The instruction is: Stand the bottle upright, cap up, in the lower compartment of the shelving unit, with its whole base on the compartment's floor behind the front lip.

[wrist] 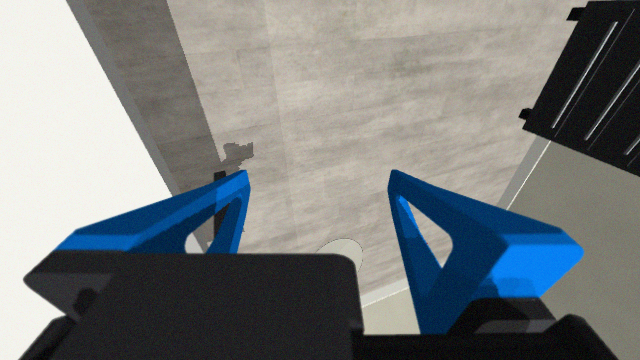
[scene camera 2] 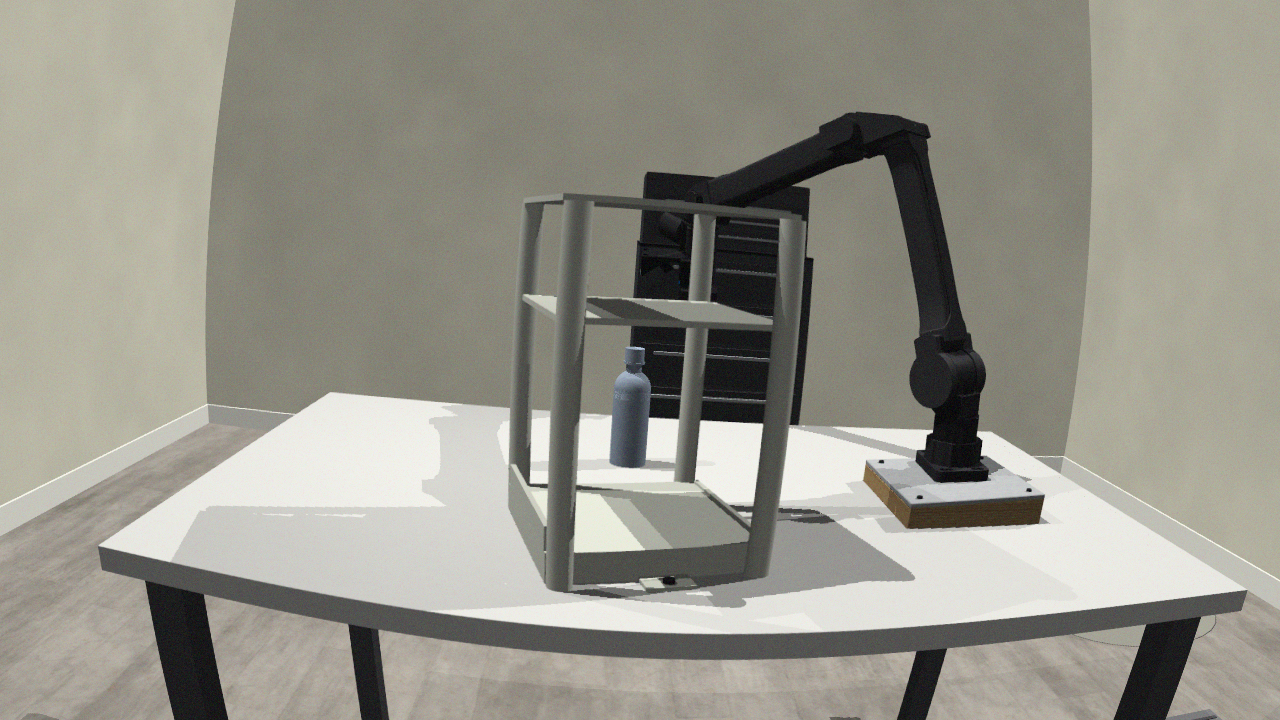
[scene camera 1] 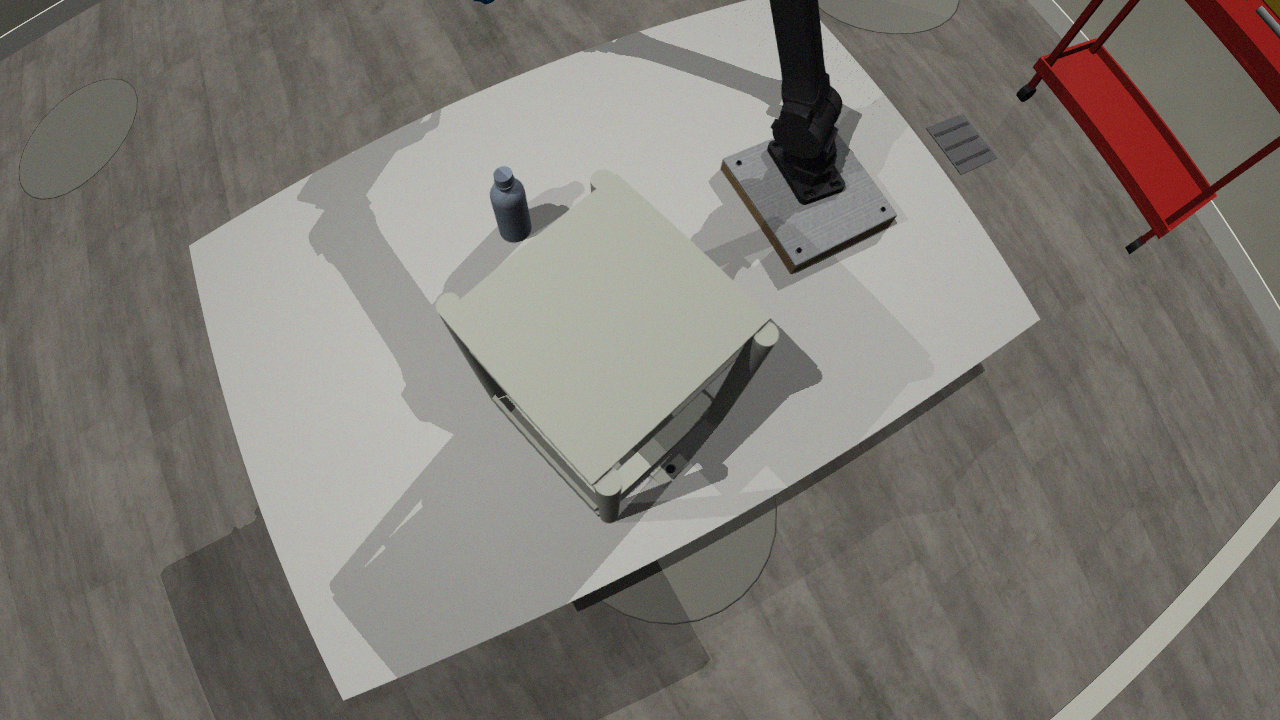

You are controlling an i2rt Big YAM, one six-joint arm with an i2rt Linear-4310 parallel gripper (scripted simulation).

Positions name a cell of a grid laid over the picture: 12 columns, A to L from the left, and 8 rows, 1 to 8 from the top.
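Observation:
Scene camera 1 gives me a lower compartment (scene camera 1: F4) together with a bottle (scene camera 1: E3). I find the bottle in scene camera 2 as well (scene camera 2: F5). My gripper is visible to me in the wrist view (wrist: F4), while the bottle is out of frame in the wrist view.

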